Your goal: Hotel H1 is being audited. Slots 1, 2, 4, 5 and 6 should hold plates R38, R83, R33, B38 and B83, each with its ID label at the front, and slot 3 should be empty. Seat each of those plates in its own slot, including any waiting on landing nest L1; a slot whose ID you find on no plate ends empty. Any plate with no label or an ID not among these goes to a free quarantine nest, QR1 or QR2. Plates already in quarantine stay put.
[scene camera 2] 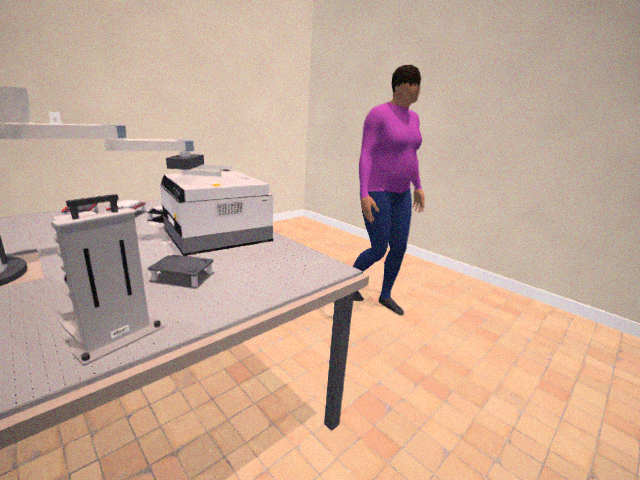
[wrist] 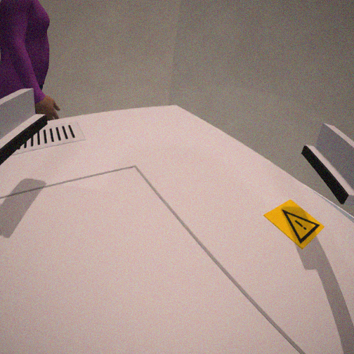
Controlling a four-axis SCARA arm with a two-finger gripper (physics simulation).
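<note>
My gripper is open and empty, low over the white lid of a boxy instrument. The grey plate hotel stands upright at the left of the table in the scene view, with a black handle on top. Its back or side panel with two dark slits faces the camera, so its slots and any plates and labels inside are hidden. A low dark grey nest-like stand with light corner posts sits right of the hotel; no ID can be read on it. No plate can be made out.
Small white and red items lie behind the hotel, too small to identify. The arm's links reach in from the left above the table. A person in a purple top stands beyond the table. A yellow warning label marks the lid.
</note>
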